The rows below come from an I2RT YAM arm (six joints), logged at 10 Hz.
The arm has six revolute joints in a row. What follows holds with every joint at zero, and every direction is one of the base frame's. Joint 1 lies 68 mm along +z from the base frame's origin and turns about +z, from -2.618 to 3.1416 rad. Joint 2 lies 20 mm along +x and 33.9 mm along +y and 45.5 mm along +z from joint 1 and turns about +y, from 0 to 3.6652 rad. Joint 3 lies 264 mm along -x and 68.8 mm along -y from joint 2 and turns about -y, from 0 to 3.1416 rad. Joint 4 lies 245 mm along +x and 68.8 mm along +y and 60 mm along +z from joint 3 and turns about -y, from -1.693 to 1.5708 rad. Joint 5 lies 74 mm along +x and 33.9 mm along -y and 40.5 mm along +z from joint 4 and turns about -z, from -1.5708 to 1.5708 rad. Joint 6 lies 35.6 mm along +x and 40.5 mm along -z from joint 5 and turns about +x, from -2.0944 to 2.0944 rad. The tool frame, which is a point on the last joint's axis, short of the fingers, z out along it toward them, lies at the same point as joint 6; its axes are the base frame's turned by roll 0, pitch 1.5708 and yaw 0 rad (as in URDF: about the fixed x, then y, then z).
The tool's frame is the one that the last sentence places.
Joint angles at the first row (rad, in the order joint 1, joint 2, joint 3, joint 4, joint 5, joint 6):
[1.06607, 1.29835, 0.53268, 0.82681, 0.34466, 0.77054]
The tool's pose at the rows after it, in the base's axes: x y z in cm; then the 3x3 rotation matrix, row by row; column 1 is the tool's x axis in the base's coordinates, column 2 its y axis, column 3 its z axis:
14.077 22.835 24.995; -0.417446 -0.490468 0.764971; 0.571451 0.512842 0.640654; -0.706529 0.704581 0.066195
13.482 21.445 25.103; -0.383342 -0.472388 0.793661; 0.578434 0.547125 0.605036; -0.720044 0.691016 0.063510
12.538 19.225 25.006; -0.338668 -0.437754 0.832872; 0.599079 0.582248 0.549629; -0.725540 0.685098 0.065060
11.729 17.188 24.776; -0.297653 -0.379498 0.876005; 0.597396 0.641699 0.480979; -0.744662 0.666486 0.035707
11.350 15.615 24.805; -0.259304 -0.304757 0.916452; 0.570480 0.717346 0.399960; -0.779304 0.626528 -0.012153
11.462 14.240 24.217; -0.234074 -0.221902 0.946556; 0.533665 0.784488 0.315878; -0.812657 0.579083 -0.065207
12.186 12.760 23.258; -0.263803 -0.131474 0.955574; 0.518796 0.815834 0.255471; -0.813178 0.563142 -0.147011
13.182 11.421 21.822; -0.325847 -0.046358 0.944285; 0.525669 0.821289 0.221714; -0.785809 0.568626 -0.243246
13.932 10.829 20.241; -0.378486 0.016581 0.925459; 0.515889 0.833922 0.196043; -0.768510 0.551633 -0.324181
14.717 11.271 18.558; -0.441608 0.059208 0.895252; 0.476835 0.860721 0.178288; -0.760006 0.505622 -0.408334
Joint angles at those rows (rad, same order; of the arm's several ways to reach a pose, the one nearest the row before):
[1.06613, 1.26602, 0.51652, 0.82051, 0.36810, 0.75843]
[1.06611, 1.19083, 0.47710, 0.78315, 0.41387, 0.73687]
[1.06461, 1.07022, 0.41031, 0.73334, 0.48019, 0.72277]
[1.06307, 0.94496, 0.36488, 0.62225, 0.56055, 0.70762]
[1.05281, 0.84441, 0.35894, 0.47031, 0.64125, 0.68622]
[1.01797, 0.78339, 0.34759, 0.35087, 0.69410, 0.67353]
[0.93292, 0.74477, 0.34204, 0.21509, 0.66308, 0.72203]
[0.82505, 0.74240, 0.32826, 0.12021, 0.57427, 0.78937]
[0.76103, 0.78249, 0.31010, 0.08970, 0.51933, 0.81975]
[0.74511, 0.88801, 0.30901, 0.09616, 0.49608, 0.83158]

